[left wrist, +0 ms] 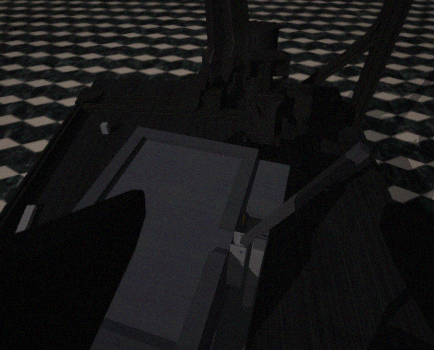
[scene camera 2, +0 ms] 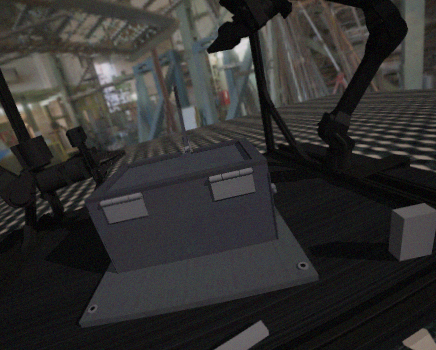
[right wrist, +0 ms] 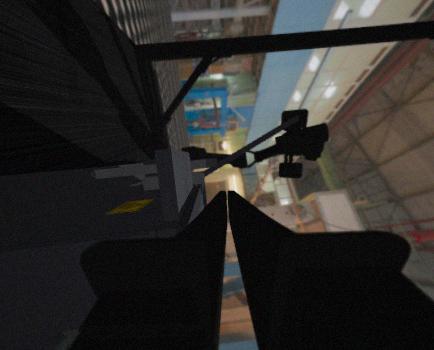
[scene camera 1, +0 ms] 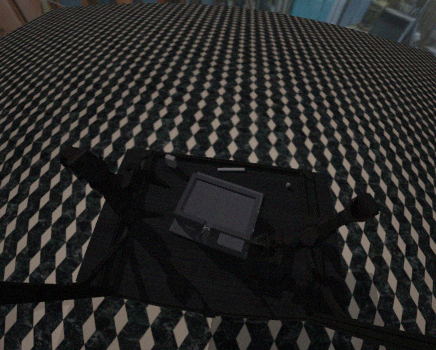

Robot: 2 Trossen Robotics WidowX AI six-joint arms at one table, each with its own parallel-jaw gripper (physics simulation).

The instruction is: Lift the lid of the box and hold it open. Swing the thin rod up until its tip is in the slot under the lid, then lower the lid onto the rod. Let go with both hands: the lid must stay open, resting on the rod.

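Seen in the pictures: left gripper, fingertip midpoint: (left wrist: 262, 208) (scene camera 2: 212, 47) (right wrist: 293, 152) (scene camera 1: 166, 201); right gripper, fingertip midpoint: (left wrist: 269, 141) (scene camera 2: 125, 152) (right wrist: 226, 196) (scene camera 1: 246, 241); left arm's base at its link origin: (scene camera 2: 339, 166); right arm's base at its link origin: (left wrist: 216, 104).
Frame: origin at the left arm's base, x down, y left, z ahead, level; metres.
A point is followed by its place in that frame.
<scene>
The grey box (scene camera 1: 218, 208) @[x -0.144, y 0.029, z 0.439 m] (scene camera 2: 182, 215) @[x -0.085, y 0.143, z 0.464 m] stands on its base plate in the middle of the black mat. Its lid (scene camera 2: 182, 167) @[x -0.144, y 0.060, z 0.436 m] (left wrist: 181, 208) @[x -0.145, y 0.014, z 0.455 m] looks tilted up a little at the front, on the side away from the hinges (scene camera 2: 232, 184) @[x -0.122, y 0.166, z 0.372 m]. The thin rod (scene camera 2: 180, 111) @[x -0.243, y -0.100, z 0.393 m] (left wrist: 302, 198) @[x -0.256, y -0.108, z 0.389 m] (right wrist: 254, 144) @[x -0.244, y -0.105, z 0.399 m] stands up steeply at the box's front. My right gripper (right wrist: 226, 196) @[x -0.180, y -0.099, z 0.555 m] (scene camera 1: 260, 239) is shut and empty, low at the box's front edge beside the lid. My left gripper (scene camera 2: 218, 42) @[x -0.369, y -0.058, z 0.290 m] is open and empty, high above the box, with one finger showing in the left wrist view (left wrist: 90, 264) @[x -0.387, y -0.013, z 0.256 m].
The box's flat base plate (scene camera 2: 199, 281) @[x 0.007, y 0.205, z 0.470 m] has screw holes at the corners. A small white strip (scene camera 1: 230, 169) @[x 0.009, y 0.323, z 0.480 m] (scene camera 2: 248, 335) @[x 0.009, y 0.319, z 0.433 m] lies on the black mat (scene camera 1: 182, 278) @[x 0.019, y -0.253, z 0.325 m]. Checkered ground (scene camera 1: 216, 87) surrounds the mat. The arm bases and links stand at both sides.
</scene>
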